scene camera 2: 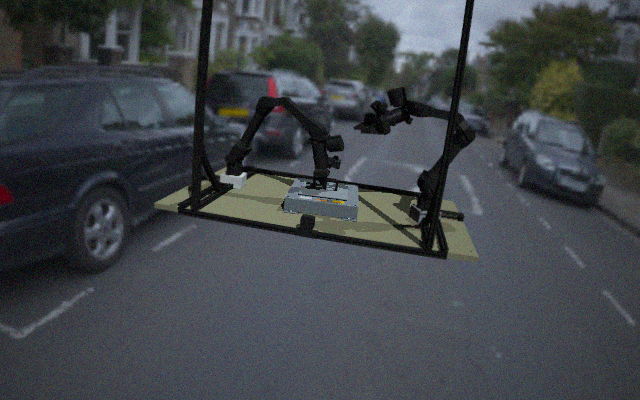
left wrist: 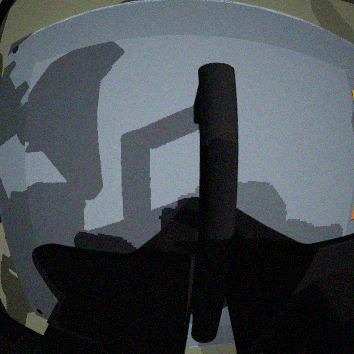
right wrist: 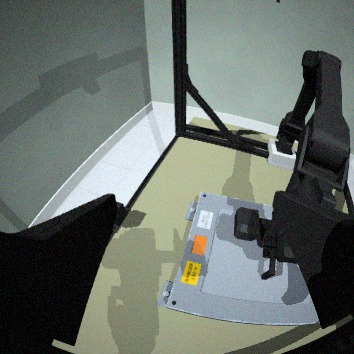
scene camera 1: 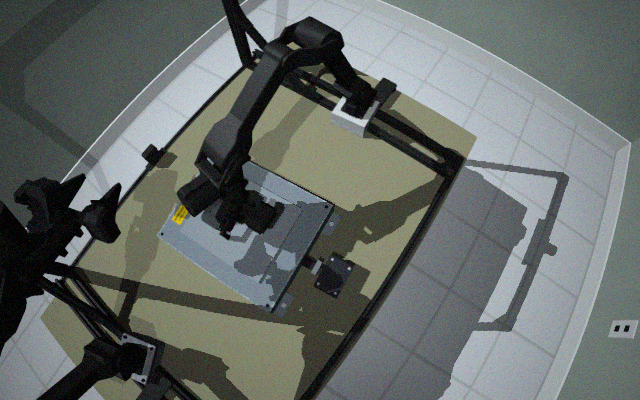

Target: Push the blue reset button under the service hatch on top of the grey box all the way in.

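The grey box [scene camera 1: 197,252] [scene camera 2: 320,206] [right wrist: 245,314] sits on the table, with a flat service hatch [scene camera 1: 222,251] [left wrist: 280,90] [right wrist: 235,284] on its top. A black bar handle [left wrist: 218,125] [right wrist: 268,274] stands out from the hatch. My left gripper [scene camera 1: 229,225] [scene camera 2: 320,185] [left wrist: 203,204] is low over the hatch, shut on the handle, with the bar between its fingers. The blue reset button does not show in any view. My right gripper [scene camera 1: 100,183] [scene camera 2: 356,128] [right wrist: 197,200] is open and empty, raised high and well away from the box.
A dark square block [scene camera 1: 335,275] with corner screws sits beside the box. Yellow [scene camera 1: 180,214] [right wrist: 191,273], orange [right wrist: 199,245] and white [right wrist: 205,219] labels mark one edge of the box. A black frame [scene camera 1: 385,300] [scene camera 2: 250,224] borders the table [scene camera 1: 310,145]. Dark shadows cross the box top.
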